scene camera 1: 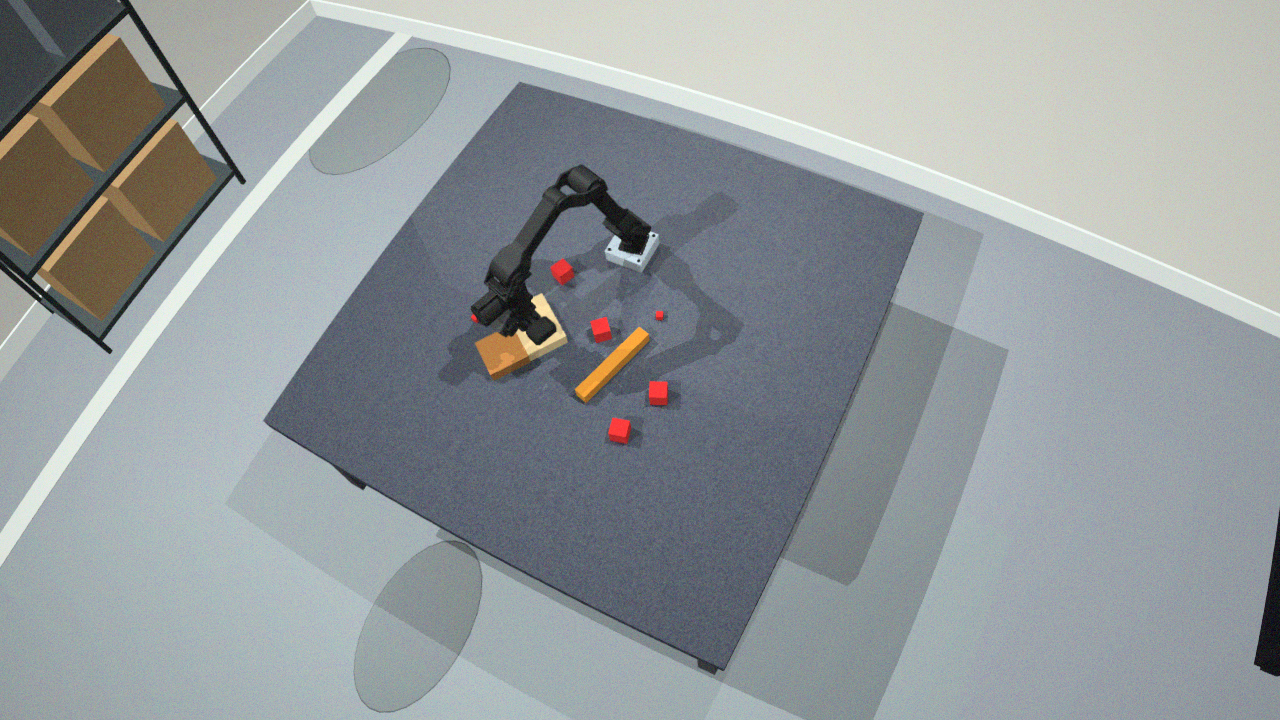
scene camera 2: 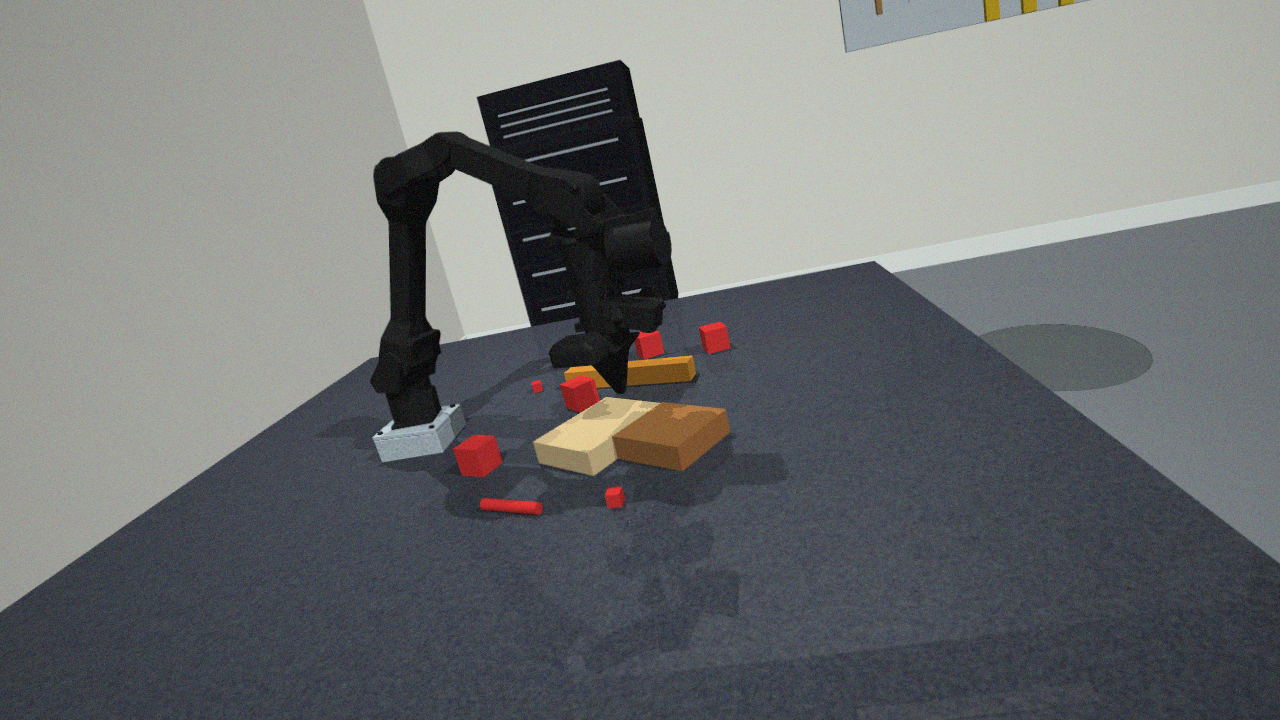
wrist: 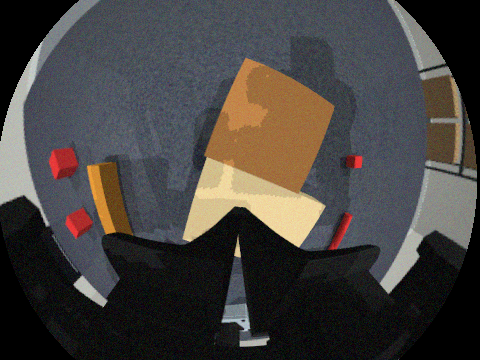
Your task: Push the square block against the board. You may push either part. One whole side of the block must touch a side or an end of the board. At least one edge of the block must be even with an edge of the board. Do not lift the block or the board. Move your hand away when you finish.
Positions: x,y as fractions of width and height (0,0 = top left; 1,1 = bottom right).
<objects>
A brown square block shows in scene camera 1 (0.39,0.49), in scene camera 2 (0.53,0.61) and in the wrist view (0.57,0.35). An orange board shows in scene camera 1 (0.47,0.51), in scene camera 2 (0.53,0.51) and in the wrist view (0.22,0.52).
</objects>
